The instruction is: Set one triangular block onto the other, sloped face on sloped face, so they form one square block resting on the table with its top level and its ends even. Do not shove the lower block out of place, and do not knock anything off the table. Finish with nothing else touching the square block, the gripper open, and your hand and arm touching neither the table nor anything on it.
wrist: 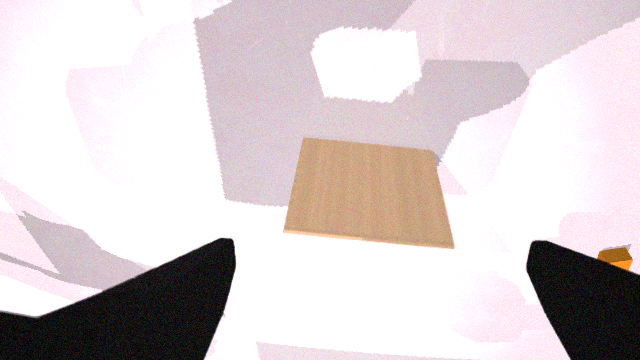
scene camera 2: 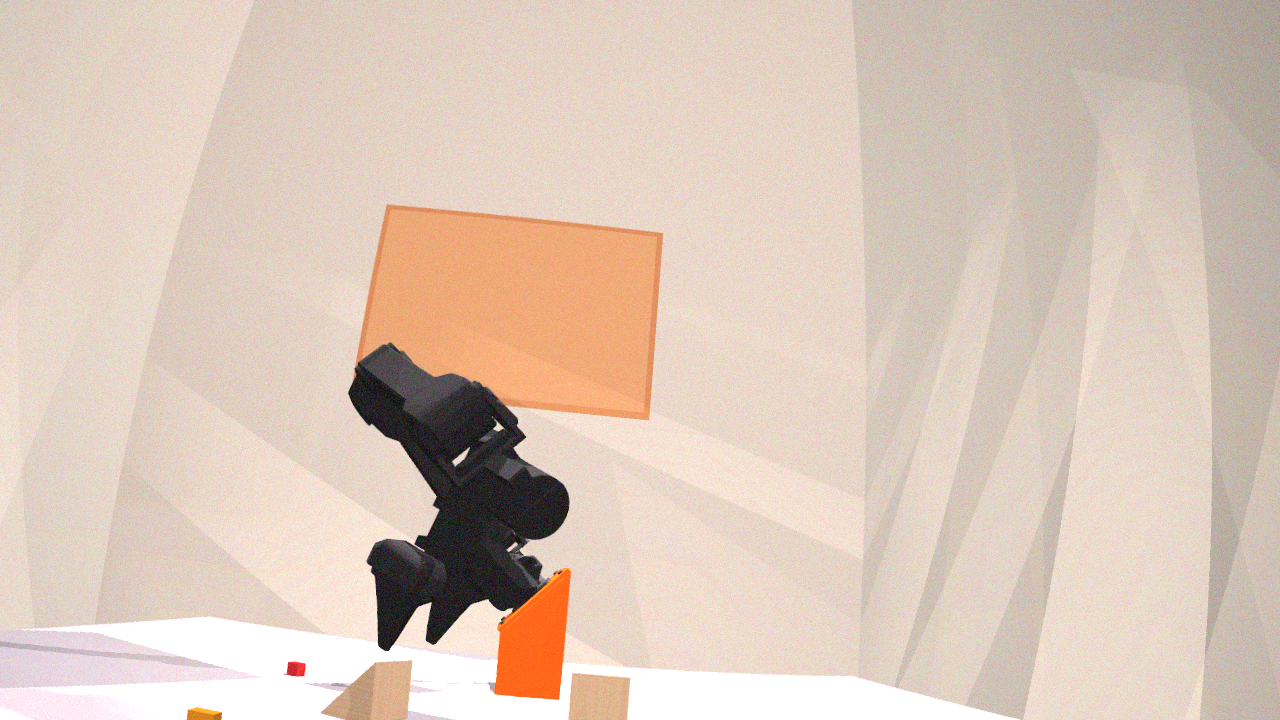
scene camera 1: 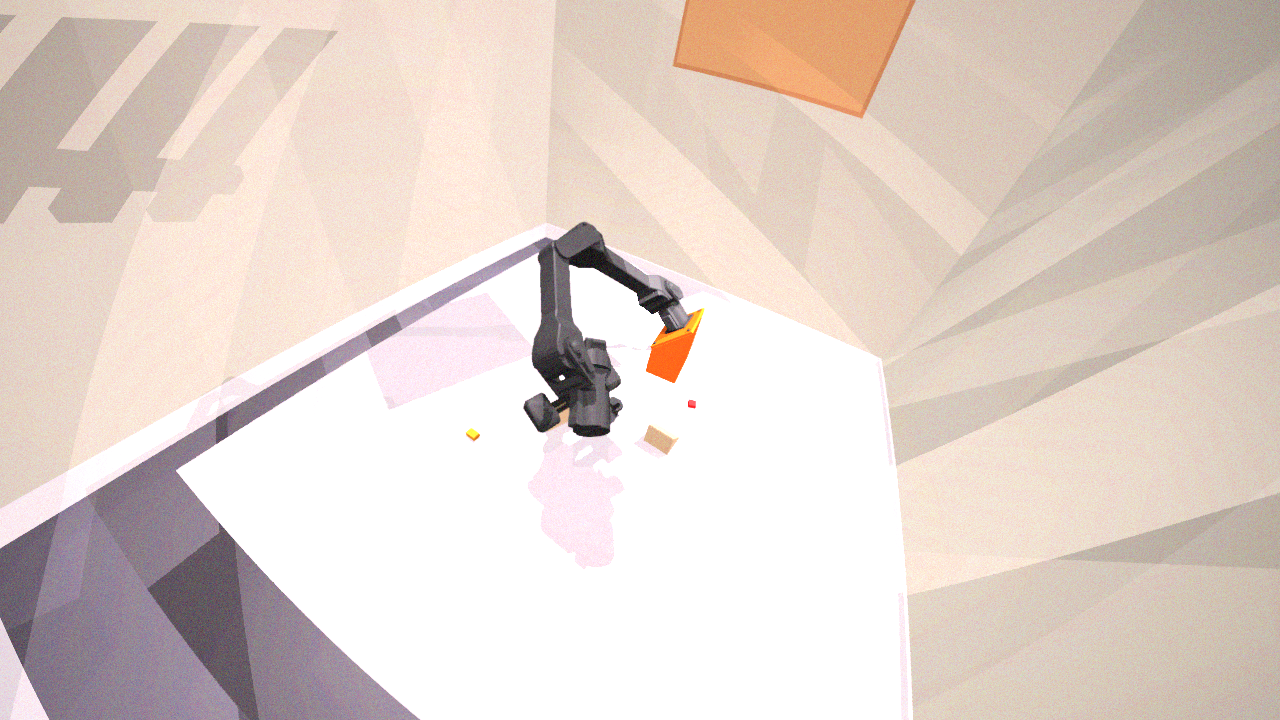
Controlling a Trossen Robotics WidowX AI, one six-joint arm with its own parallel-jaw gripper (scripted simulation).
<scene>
The gripper shows in the wrist view, in scene camera 2 and in scene camera 1 (564,408). One and the same spot on the gripper: (wrist: 181,302) is (scene camera 2: 448,617).
</scene>
